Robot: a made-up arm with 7 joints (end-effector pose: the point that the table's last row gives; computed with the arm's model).
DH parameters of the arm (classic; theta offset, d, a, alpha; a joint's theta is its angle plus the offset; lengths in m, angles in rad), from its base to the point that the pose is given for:
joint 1: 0 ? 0 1.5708
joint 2: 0 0.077 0 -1.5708
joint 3: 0 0.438 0.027 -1.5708
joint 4: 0 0.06 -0.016 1.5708
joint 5: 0 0.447 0 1.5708
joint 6: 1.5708 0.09 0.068 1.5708
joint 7: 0 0.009 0 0
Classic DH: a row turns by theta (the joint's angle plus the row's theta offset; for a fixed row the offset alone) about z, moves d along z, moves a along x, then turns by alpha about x.
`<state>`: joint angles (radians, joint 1 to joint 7).
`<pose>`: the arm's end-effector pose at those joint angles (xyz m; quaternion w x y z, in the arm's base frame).
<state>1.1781 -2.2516 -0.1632 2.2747 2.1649 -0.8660 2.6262</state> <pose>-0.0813 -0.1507 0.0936 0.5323 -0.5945 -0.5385 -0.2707</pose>
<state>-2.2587 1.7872 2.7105 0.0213 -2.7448 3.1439 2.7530</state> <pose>0.3350 0.7434 0.2413 0.0460 0.8002 0.5875 -0.1109</pose>
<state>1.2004 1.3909 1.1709 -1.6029 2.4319 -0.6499 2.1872</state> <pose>0.2424 -0.6092 0.2223 0.1576 0.2589 -0.7751 -0.5544</pose>
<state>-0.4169 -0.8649 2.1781 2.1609 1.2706 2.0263 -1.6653</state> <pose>0.0982 0.2064 0.7082 0.5055 -0.6064 -0.4614 -0.4048</pose>
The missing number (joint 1, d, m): 0.47
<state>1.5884 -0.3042 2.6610 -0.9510 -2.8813 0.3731 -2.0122</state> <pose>0.3894 0.4974 1.0679 0.0908 -0.0215 0.9345 0.3434</pose>
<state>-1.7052 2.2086 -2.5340 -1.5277 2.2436 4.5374 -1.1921</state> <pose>0.0973 0.6217 0.5296 0.3491 0.6576 -0.6667 -0.0356</pose>
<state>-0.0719 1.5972 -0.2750 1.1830 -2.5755 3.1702 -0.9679</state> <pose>-0.6462 0.0074 0.8333 0.8237 -0.3350 0.4048 -0.2131</pose>
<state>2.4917 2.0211 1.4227 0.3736 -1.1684 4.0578 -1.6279</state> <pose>0.6022 -0.4792 0.1359 0.0936 0.2419 -0.7636 -0.5913</pose>
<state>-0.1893 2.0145 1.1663 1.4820 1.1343 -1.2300 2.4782</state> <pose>-0.3146 0.4781 0.4117 0.1919 0.6042 -0.6141 0.4700</pose>
